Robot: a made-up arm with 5 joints.
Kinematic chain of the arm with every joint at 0, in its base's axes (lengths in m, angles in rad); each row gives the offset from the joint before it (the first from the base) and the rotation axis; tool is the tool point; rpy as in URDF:
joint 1: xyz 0.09 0 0.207 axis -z
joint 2: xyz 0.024 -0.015 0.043 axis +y
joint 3: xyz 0.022 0 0.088 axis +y
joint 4: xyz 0.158 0 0.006 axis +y
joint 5: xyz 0.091 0.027 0 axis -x
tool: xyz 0 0 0 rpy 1.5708 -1.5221 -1.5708
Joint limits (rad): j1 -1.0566..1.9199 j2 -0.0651..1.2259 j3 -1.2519..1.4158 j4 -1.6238..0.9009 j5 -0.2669..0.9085
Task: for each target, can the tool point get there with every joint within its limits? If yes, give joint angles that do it. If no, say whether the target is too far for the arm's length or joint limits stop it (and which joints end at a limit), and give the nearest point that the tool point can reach.
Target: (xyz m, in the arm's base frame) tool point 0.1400 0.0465 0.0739
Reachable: yes | joints -0.5722 0.6597 0.8065 0.6944 0.6439
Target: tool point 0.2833 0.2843 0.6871
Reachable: no: too far | nearest point 0.2164 0.1859 0.5244 | short by 0.202 m
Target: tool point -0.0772 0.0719 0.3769
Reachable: no: joint limits stop it (at a limit: joint 2, joint 3, joint 4) | nearest point -0.0074 0.0419 0.2136 | short by 0.180 m
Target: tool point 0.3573 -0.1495 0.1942
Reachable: yes | joints 0.5491 0.5910 0.0927 -0.4459 0.4254
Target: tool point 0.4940 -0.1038 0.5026
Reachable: no: too far | nearest point 0.3903 -0.0771 0.4338 | short by 0.127 m
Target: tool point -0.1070 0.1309 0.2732
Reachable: no: joint limits stop it (at a limit: joint 2, joint 3, joint 4) | nearest point 0.0017 0.0587 0.2136 | short by 0.144 m
